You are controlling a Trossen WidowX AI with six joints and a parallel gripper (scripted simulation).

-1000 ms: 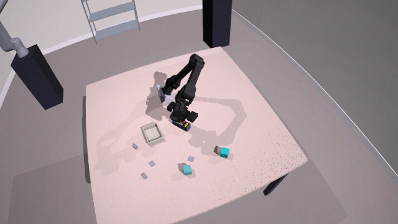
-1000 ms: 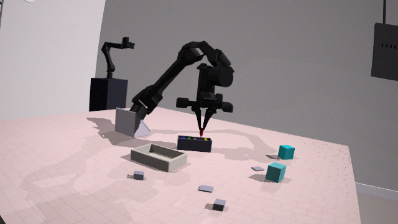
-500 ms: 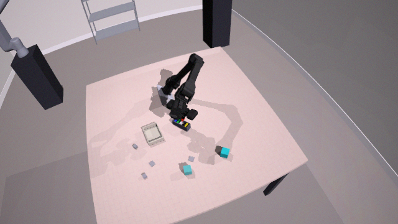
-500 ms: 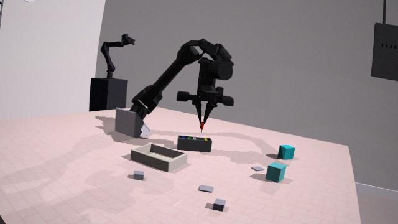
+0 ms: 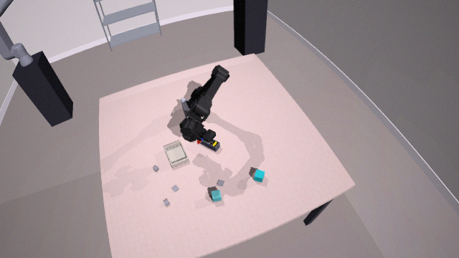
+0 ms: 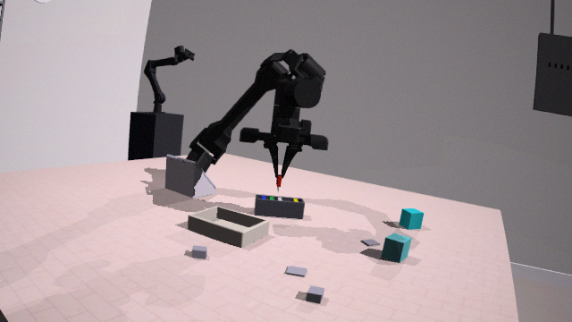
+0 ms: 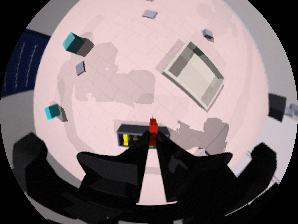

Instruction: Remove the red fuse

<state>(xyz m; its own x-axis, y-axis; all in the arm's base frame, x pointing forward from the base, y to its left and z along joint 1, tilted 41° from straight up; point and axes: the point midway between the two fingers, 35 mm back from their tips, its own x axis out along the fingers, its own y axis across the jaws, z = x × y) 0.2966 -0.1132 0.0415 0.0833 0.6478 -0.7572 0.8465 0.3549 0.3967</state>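
My gripper tip is 30 mm past the grey tray, 130 mm to the left of it and 100 mm above it. The rest, counted from my gripper tip: red fuse: 10 mm below.
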